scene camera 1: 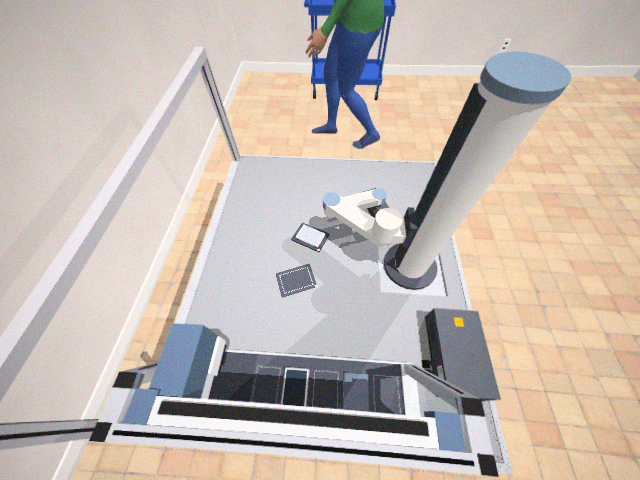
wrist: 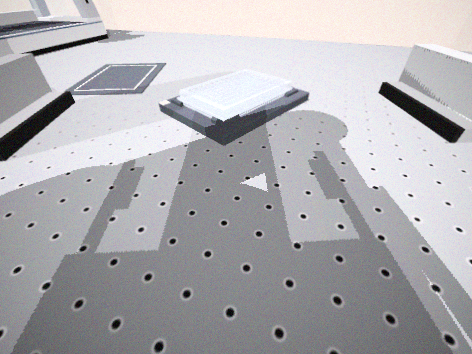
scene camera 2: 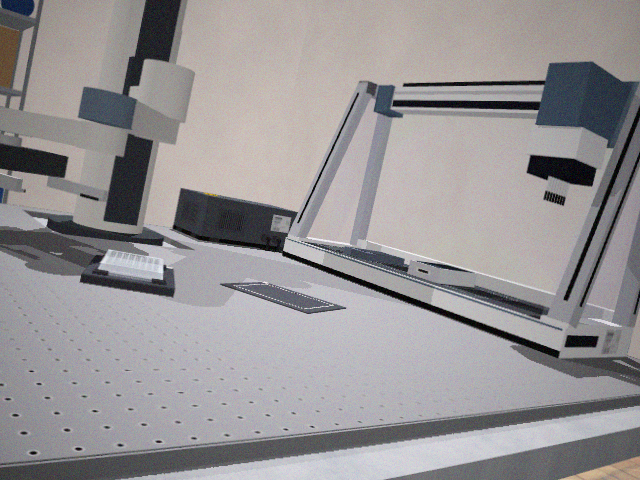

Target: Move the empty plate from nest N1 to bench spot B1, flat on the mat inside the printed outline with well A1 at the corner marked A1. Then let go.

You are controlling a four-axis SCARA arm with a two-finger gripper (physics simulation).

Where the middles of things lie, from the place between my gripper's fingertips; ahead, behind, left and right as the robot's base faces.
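Labels:
Dark nest [scene camera 2: 93, 275]: 90 mm below my hand, 180 mm ahead of it and 60 mm to the left of it. Clear well plate [scene camera 2: 121, 264]: my gripper is 80 mm above it, 180 mm short of it and 60 mm to the right of it.

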